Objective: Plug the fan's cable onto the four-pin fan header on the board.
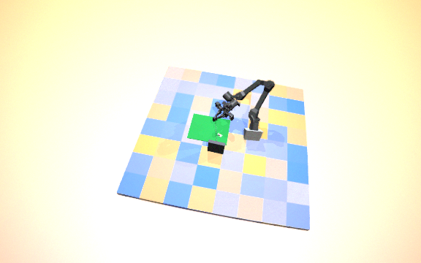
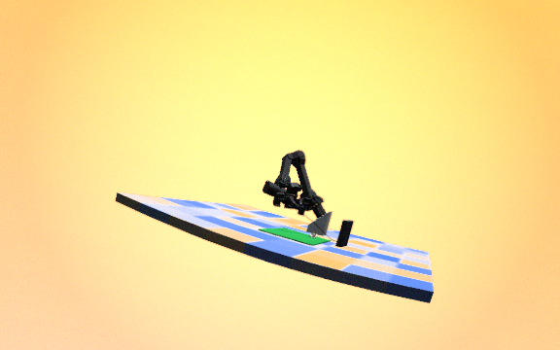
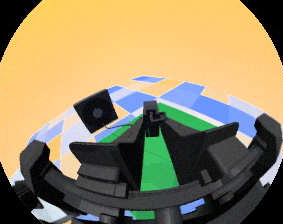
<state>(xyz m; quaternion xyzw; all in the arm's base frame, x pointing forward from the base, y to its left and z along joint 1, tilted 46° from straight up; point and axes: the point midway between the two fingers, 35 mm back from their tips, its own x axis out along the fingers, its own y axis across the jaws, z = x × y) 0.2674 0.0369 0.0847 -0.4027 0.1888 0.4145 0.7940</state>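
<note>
The green board is 130 mm below my gripper tip, 40 mm ahead of it and 30 mm to the left of it. Also, from my gripper tip: white four-pin header (120 mm below, 70 mm to the left, 50 mm behind); dark plug (10 mm to the left, 10 mm below, 10 mm ahead); black fan (210 mm to the left, 60 mm below, 60 mm behind).
</note>
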